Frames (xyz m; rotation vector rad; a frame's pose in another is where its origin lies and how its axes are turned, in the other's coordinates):
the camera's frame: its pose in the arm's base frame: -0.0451 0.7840 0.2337 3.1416 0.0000 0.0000
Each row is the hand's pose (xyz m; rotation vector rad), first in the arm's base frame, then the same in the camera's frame.
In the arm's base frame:
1: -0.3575 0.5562 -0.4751 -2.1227 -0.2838 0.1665
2: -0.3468 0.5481 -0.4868 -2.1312 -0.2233 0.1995
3: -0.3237 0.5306 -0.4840 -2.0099 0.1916 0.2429
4: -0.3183 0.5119 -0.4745 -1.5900 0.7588 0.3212
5: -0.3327 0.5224 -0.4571 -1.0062 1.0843 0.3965
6: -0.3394 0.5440 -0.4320 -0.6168 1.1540 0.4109
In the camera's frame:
1: -0.3124 0.2278 0.7088 0.9972 -0.1426 -0.2430
2: -0.3017 0.2359 0.7205 0.9925 -0.1705 -0.1909
3: -0.2786 0.2534 0.7177 1.1120 -0.2147 0.1694
4: -0.2732 0.2721 0.7082 1.3965 -0.3127 0.7387
5: -0.2876 0.2616 0.6908 1.7781 -0.4426 1.2104
6: -0.2943 0.2400 0.6657 2.0701 -0.5075 1.4252

